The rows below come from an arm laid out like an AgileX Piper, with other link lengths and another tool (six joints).
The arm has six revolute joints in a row. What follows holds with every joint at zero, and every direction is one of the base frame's. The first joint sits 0.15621 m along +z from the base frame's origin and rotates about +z. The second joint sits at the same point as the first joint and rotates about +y. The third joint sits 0.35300 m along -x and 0.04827 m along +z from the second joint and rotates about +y. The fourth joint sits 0.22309 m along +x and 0.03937 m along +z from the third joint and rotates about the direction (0.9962, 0, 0.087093). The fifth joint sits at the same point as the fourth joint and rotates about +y. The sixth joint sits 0.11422 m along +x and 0.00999 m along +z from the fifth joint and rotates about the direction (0.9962, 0, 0.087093). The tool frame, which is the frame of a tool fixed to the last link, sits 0.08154 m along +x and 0.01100 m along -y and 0.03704 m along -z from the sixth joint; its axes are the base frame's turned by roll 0.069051, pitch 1.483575 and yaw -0.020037 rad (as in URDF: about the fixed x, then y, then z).
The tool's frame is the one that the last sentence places.
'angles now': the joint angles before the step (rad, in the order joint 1, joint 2, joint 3, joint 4, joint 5, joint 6). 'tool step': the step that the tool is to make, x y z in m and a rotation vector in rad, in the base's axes. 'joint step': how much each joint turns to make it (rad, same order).
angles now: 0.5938 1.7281 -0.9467 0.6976 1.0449 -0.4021
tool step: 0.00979 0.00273 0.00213 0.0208 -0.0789 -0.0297
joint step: 0.0000 -0.0283 0.0000 -0.0019 -0.0630 -0.0007
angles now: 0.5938 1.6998 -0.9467 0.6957 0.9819 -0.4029
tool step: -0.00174 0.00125 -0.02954 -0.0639 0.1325 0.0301
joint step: 0.0000 0.1308 -0.0001 0.0074 0.0349 -0.0218
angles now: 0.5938 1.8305 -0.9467 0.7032 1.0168 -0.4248
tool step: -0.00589 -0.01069 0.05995 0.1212 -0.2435 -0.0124
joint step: 0.0000 -0.2625 -0.0001 -0.0332 -0.0256 0.0237
